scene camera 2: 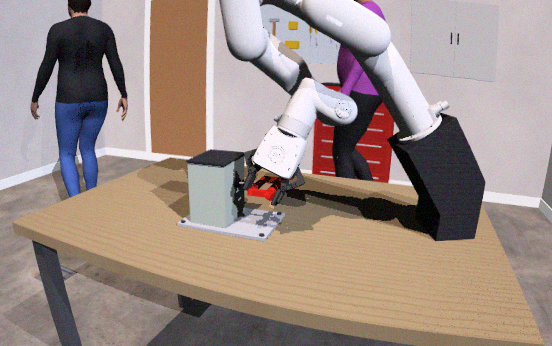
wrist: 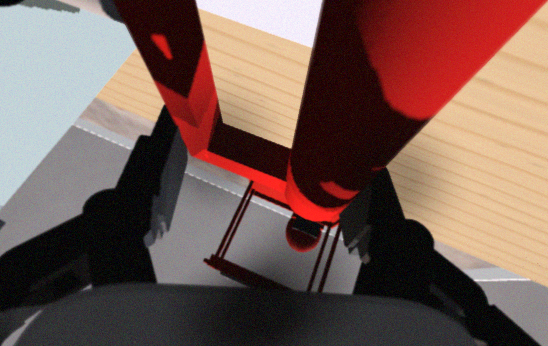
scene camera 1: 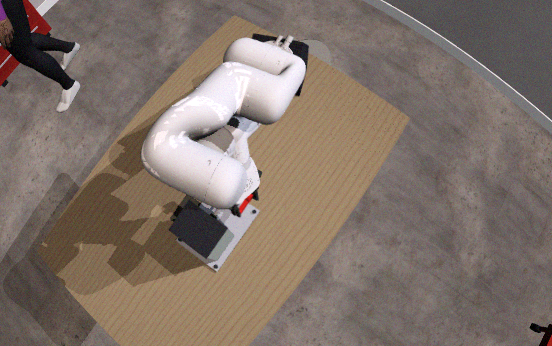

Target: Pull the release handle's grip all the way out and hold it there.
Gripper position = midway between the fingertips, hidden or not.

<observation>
In view: my gripper (scene camera 2: 259, 197).
My gripper shows as well in the wrist view (wrist: 267, 145).
</observation>
